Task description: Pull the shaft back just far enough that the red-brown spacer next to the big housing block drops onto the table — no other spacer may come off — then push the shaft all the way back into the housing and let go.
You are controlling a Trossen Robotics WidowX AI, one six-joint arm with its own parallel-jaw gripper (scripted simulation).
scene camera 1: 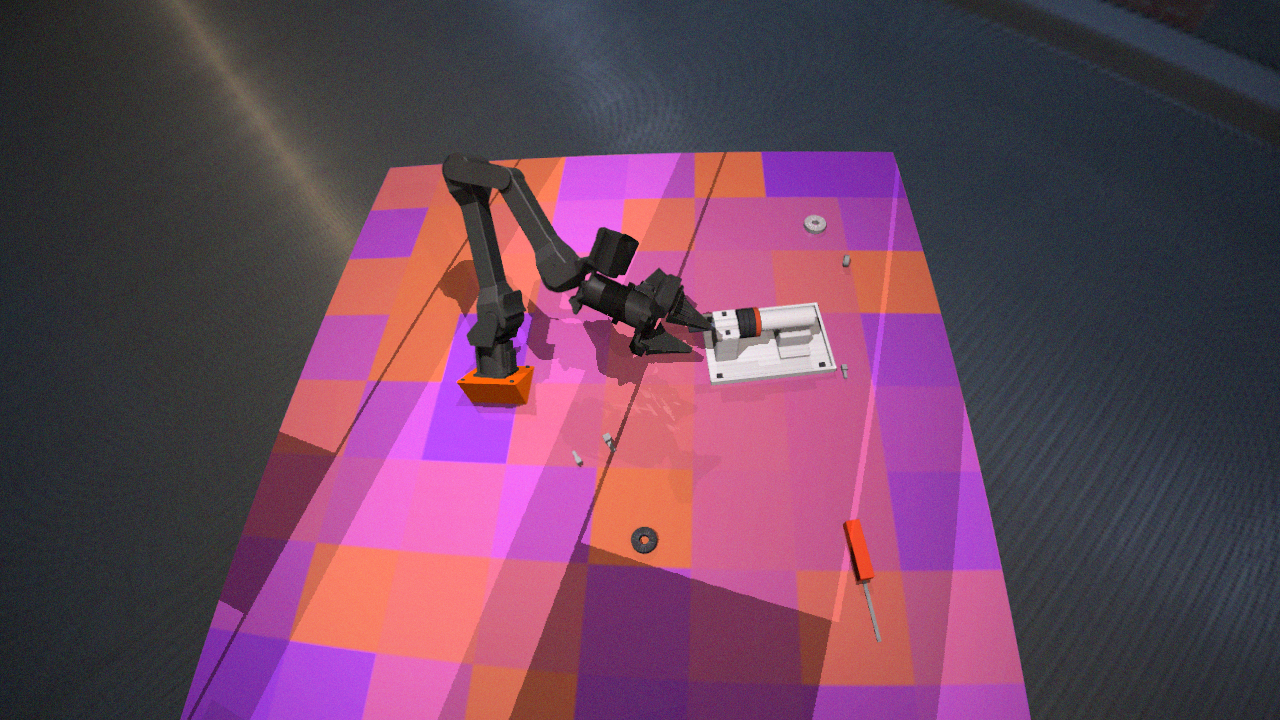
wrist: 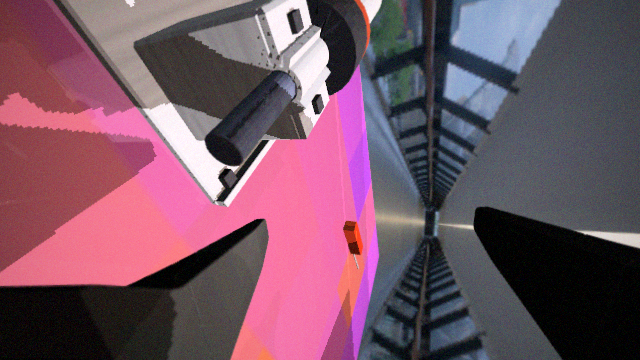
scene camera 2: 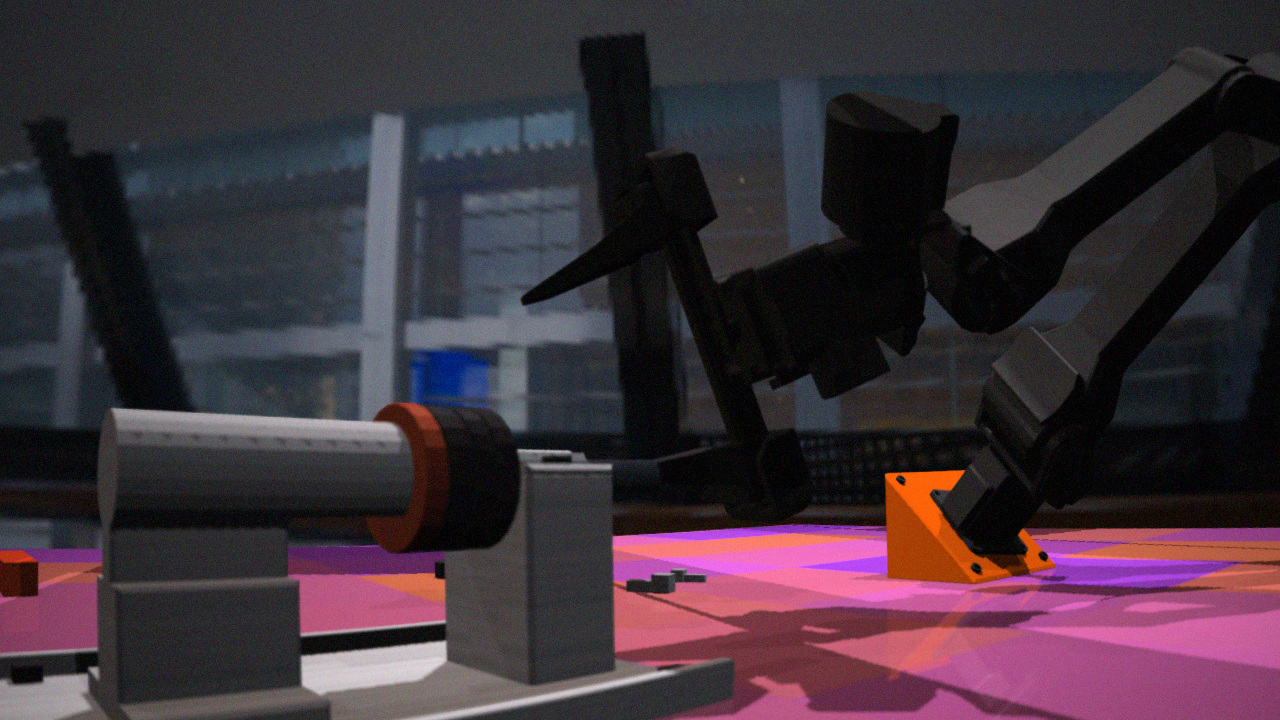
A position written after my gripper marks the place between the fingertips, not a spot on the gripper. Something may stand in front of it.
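Note:
Present: a grey housing block (scene camera 2: 195, 607), (scene camera 1: 793, 342), (wrist: 184, 73); a blue-grey shaft (scene camera 2: 628, 476), (wrist: 234, 137); a red-handled screwdriver (scene camera 1: 863, 569); a red-brown spacer (scene camera 2: 413, 532). My gripper (scene camera 2: 554, 392), (scene camera 1: 700, 339), (wrist: 368, 222) holds nothing and is open.

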